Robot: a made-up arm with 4 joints. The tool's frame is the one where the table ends. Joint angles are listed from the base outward.
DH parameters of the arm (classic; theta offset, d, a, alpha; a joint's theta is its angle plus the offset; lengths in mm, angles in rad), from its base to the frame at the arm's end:
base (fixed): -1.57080 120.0 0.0 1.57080
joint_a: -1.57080 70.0 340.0 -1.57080
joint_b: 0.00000 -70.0 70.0 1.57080
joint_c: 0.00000 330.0 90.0 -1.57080
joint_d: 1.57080 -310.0 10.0 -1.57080
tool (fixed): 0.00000 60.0 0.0 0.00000
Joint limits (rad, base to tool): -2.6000..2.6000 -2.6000..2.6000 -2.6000..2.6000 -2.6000..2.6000
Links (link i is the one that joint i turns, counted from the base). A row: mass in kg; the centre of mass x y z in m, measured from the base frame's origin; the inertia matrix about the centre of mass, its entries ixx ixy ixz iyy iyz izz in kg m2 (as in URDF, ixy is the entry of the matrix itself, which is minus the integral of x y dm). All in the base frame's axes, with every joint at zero. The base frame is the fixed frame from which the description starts. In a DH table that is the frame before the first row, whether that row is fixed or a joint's. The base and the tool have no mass.
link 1: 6.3; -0.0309 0.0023 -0.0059; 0.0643 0 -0.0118 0.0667 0 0.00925
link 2: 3.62; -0.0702 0.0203 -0.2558; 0.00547 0 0 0.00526 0.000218 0.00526
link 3: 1.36; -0.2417 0.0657 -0.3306; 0.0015 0 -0.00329 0.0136 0 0.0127
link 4: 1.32; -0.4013 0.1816 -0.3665; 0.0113 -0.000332 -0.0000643 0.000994 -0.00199 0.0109
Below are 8 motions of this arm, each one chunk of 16 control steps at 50 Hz.
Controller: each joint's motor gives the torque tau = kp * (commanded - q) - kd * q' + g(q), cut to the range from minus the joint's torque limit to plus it. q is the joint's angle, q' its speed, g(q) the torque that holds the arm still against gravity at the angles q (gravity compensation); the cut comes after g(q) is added. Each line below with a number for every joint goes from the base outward.
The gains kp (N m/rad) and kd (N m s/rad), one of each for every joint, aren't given. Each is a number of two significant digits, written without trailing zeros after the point. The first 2 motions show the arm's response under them.
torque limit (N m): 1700 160 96 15
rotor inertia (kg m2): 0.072 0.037 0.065 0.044
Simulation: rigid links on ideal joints. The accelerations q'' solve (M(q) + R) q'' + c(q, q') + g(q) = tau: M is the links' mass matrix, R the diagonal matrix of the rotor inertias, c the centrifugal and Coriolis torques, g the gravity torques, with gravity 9.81 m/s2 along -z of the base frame. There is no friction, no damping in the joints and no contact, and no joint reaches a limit. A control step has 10 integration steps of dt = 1/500 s. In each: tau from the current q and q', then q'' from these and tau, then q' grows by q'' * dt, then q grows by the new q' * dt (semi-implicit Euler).
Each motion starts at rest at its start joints. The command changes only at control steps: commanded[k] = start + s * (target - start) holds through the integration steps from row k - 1 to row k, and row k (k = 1, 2, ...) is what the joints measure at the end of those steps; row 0 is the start. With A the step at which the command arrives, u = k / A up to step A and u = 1 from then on. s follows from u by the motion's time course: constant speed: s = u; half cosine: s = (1 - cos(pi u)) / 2; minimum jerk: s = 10 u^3 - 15 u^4 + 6 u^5; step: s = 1 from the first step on.
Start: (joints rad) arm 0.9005 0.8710 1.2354 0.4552
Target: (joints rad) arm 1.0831 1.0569 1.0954 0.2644
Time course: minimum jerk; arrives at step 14
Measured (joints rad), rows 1 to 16:
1: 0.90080 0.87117 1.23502 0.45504
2: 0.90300 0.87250 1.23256 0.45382
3: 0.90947 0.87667 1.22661 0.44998
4: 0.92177 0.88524 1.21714 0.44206
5: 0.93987 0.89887 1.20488 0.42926
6: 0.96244 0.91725 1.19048 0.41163
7: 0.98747 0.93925 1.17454 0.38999
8: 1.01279 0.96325 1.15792 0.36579
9: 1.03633 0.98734 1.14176 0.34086
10: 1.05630 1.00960 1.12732 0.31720
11: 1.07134 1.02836 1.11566 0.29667
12: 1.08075 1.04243 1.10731 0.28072
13: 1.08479 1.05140 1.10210 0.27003
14: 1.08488 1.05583 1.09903 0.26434
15: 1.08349 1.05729 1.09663 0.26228
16: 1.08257 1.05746 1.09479 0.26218
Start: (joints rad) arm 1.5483 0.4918 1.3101 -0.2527
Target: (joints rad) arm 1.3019 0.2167 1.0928 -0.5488
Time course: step
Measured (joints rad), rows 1 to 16:
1: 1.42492 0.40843 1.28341 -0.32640
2: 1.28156 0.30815 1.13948 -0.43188
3: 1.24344 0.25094 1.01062 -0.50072
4: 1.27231 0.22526 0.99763 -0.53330
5: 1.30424 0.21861 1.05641 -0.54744
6: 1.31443 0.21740 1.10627 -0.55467
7: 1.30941 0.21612 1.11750 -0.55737
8: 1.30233 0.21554 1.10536 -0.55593
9: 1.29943 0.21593 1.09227 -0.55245
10: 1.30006 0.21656 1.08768 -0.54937
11: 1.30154 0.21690 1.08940 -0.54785
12: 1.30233 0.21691 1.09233 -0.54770
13: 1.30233 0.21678 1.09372 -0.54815
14: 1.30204 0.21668 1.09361 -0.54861
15: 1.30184 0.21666 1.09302 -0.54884
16: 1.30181 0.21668 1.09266 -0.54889
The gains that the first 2 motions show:
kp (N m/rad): 5600 740 320 65
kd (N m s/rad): 76 23 7.2 2.2
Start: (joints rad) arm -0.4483 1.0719 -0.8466 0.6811
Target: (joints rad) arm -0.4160 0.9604 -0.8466 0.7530
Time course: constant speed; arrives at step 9
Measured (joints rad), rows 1 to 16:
1: -0.44649 1.06743 -0.84529 0.68322
2: -0.44254 1.05858 -0.84473 0.68826
3: -0.43803 1.04738 -0.84516 0.69524
4: -0.43404 1.03520 -0.84585 0.70316
5: -0.43059 1.02272 -0.84639 0.71139
6: -0.42725 1.01020 -0.84668 0.71964
7: -0.42376 0.99773 -0.84679 0.72781
8: -0.42013 0.98532 -0.84679 0.73589
9: -0.41648 0.97295 -0.84674 0.74390
10: -0.41470 0.96509 -0.84797 0.74974
11: -0.41510 0.96158 -0.84848 0.75266
12: -0.41602 0.96037 -0.84807 0.75365
13: -0.41639 0.96013 -0.84743 0.75373
14: -0.41623 0.96020 -0.84692 0.75350
15: -0.41599 0.96033 -0.84663 0.75325
16: -0.41589 0.96042 -0.84650 0.75307

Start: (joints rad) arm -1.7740 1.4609 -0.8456 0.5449
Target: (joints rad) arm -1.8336 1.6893 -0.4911 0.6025
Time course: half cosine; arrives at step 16
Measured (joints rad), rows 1 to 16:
1: -1.77428 1.46149 -0.84441 0.54495
2: -1.77545 1.46410 -0.83932 0.54528
3: -1.77792 1.47010 -0.82808 0.54628
4: -1.78160 1.48009 -0.81008 0.54831
5: -1.78619 1.49394 -0.78600 0.55150
6: -1.79141 1.51110 -0.75705 0.55578
7: -1.79705 1.53079 -0.72462 0.56090
8: -1.80294 1.55219 -0.69007 0.56658
9: -1.80886 1.57447 -0.65475 0.57253
10: -1.81460 1.59676 -0.62001 0.57851
11: -1.81993 1.61822 -0.58714 0.58427
12: -1.82462 1.63803 -0.55741 0.58959
13: -1.82851 1.65542 -0.53195 0.59429
14: -1.83145 1.66973 -0.51174 0.59818
15: -1.83333 1.68040 -0.49754 0.60114
16: -1.83408 1.68703 -0.48991 0.60305

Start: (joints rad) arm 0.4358 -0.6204 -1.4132 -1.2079
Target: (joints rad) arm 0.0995 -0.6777 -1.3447 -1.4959
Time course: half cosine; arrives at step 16
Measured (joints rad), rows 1 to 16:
1: 0.43360 -0.62031 -1.41273 -1.20851
2: 0.42570 -0.62049 -1.41109 -1.21132
3: 0.41111 -0.62171 -1.40825 -1.21804
4: 0.39076 -0.62420 -1.40450 -1.22960
5: 0.36573 -0.62778 -1.39994 -1.24611
6: 0.33697 -0.63220 -1.39459 -1.26701
7: 0.30556 -0.63725 -1.38859 -1.29144
8: 0.27269 -0.64275 -1.38219 -1.31833
9: 0.23962 -0.64849 -1.37567 -1.34656
10: 0.20764 -0.65427 -1.36930 -1.37498
11: 0.17796 -0.65986 -1.36334 -1.40250
12: 0.15172 -0.66506 -1.35800 -1.42804
13: 0.12994 -0.66965 -1.35348 -1.45065
14: 0.11346 -0.67344 -1.34993 -1.46945
15: 0.10290 -0.67628 -1.34749 -1.48374
16: 0.09867 -0.67805 -1.34623 -1.49297

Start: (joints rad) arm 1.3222 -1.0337 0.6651 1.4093
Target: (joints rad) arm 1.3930 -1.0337 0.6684 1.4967
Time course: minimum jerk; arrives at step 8
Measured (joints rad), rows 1 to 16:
1: 1.32301 -1.03378 0.66495 1.40960
2: 1.32786 -1.03417 0.66434 1.41176
3: 1.33883 -1.03463 0.66390 1.41811
4: 1.35450 -1.03470 0.66449 1.43012
5: 1.37107 -1.03424 0.66616 1.44704
6: 1.38447 -1.03348 0.66828 1.46584
7: 1.39197 -1.03276 0.67000 1.48244
8: 1.39376 -1.03243 0.67062 1.49365
9: 1.39329 -1.03270 0.66991 1.49896
10: 1.39294 -1.03321 0.66885 1.50008
11: 1.39294 -1.03357 0.66829 1.49921
12: 1.39299 -1.03372 0.66822 1.49795
13: 1.39300 -1.03374 0.66831 1.49703
14: 1.39300 -1.03373 0.66838 1.49658
15: 1.39300 -1.03372 0.66840 1.49647
16: 1.39300 -1.03371 0.66840 1.49651

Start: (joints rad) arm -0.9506 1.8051 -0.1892 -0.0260
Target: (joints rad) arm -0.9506 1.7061 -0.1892 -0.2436
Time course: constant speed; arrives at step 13
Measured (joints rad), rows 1 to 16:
1: -0.95067 1.80248 -0.18846 -0.02982
2: -0.95067 1.79710 -0.18811 -0.03969
3: -0.95062 1.79015 -0.18839 -0.05419
4: -0.95058 1.78256 -0.18884 -0.07115
5: -0.95058 1.77483 -0.18916 -0.08891
6: -0.95059 1.76712 -0.18931 -0.10658
7: -0.95060 1.75948 -0.18933 -0.12390
8: -0.95060 1.75186 -0.18930 -0.14087
9: -0.95059 1.74426 -0.18927 -0.15764
10: -0.95059 1.73665 -0.18925 -0.17432
11: -0.95059 1.72904 -0.18925 -0.19100
12: -0.95059 1.72142 -0.18926 -0.20769
13: -0.95059 1.71381 -0.18926 -0.22440
14: -0.95053 1.70882 -0.18998 -0.23728
15: -0.95053 1.70662 -0.19030 -0.24410
16: -0.95058 1.70595 -0.19002 -0.24633

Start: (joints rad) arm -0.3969 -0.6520 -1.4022 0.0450
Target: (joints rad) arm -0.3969 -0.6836 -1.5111 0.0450
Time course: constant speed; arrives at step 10
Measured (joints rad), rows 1 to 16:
1: -0.39683 -0.65268 -1.40649 0.04503
2: -0.39680 -0.65471 -1.41569 0.04509
3: -0.39685 -0.65775 -1.42715 0.04511
4: -0.39690 -0.66116 -1.43894 0.04510
5: -0.39692 -0.66456 -1.45034 0.04506
6: -0.39692 -0.66783 -1.46136 0.04502
7: -0.39691 -0.67101 -1.47220 0.04500
8: -0.39691 -0.67415 -1.48301 0.04499
9: -0.39690 -0.67729 -1.49386 0.04499
10: -0.39690 -0.68044 -1.50474 0.04500
11: -0.39697 -0.68289 -1.51133 0.04497
12: -0.39699 -0.68399 -1.51300 0.04492
13: -0.39695 -0.68412 -1.51242 0.04489
14: -0.39690 -0.68389 -1.51154 0.04491
15: -0.39689 -0.68367 -1.51106 0.04495
16: -0.39689 -0.68357 -1.51095 0.04499

